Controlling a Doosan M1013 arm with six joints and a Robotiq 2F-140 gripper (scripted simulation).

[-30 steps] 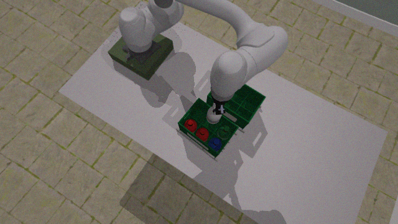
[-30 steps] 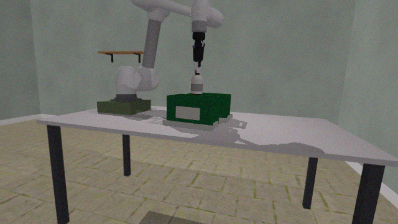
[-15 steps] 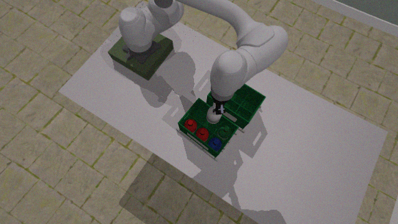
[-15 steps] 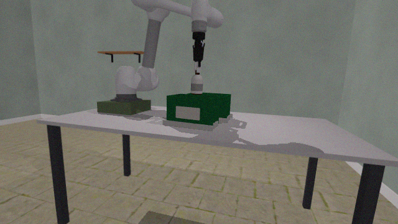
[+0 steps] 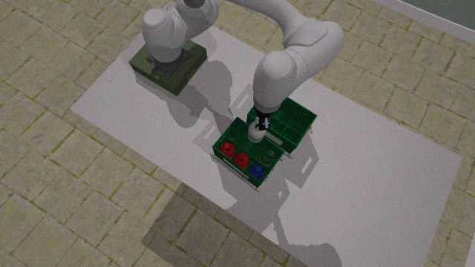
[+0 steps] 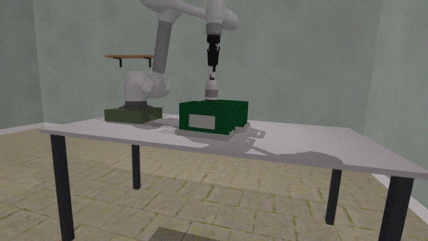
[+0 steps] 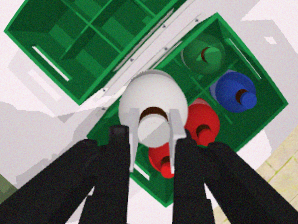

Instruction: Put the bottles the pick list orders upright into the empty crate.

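Now: hand 8 cm above the white-capped bottle. Round my hand: green-capped bottle (10 cm ahead, 1 cm to the right, 26 cm below); then pick list (4 cm ahead, 32 cm to the left, 35 cm below); then blue bottle (10 cm ahead, 11 cm to the right, 26 cm below).
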